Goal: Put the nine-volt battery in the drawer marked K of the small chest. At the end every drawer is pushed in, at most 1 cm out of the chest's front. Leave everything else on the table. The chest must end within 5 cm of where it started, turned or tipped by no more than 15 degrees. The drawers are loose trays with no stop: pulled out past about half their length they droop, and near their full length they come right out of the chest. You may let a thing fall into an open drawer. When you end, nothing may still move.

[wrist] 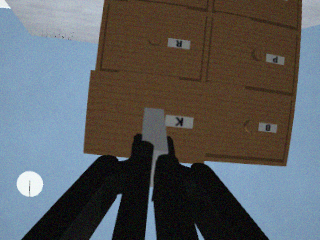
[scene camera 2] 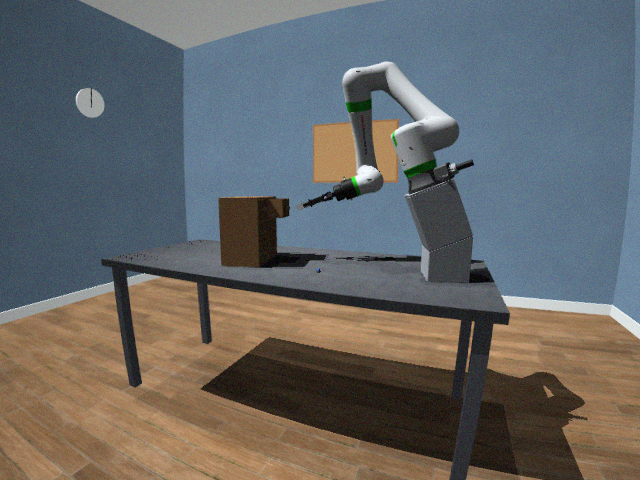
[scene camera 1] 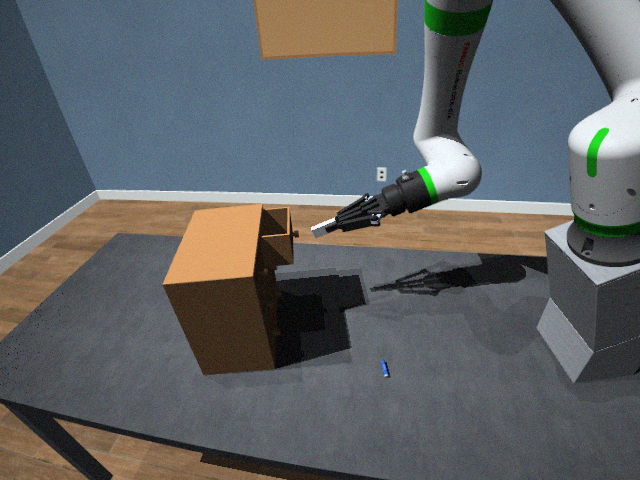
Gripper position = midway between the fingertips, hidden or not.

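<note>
Wooden chest (scene camera 1: 210, 284) visible, also in scene camera 2 (scene camera 2: 238, 216). My gripper (scene camera 1: 313, 232) visible, likewise in the wrist view (wrist: 152, 123).
</note>
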